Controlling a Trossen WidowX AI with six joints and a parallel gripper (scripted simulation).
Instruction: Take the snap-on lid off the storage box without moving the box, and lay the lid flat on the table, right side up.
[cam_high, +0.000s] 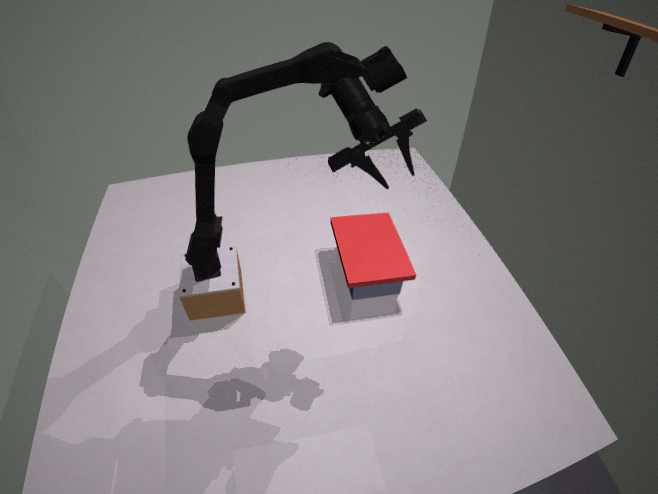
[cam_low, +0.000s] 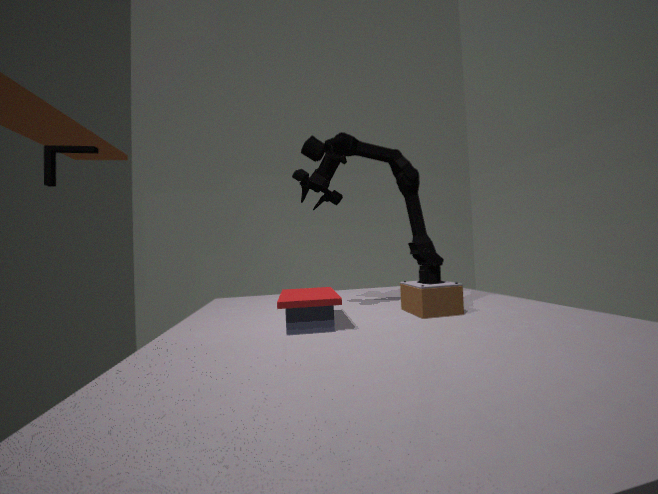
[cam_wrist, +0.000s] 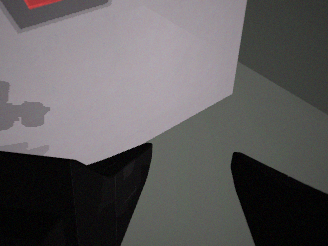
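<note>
The red lid lies 300 mm below my gripper tip, 140 mm to the left of it and 50 mm ahead of it. Also, from my gripper tip: blue storage box: 350 mm below, 140 mm to the left, 50 mm ahead.
</note>
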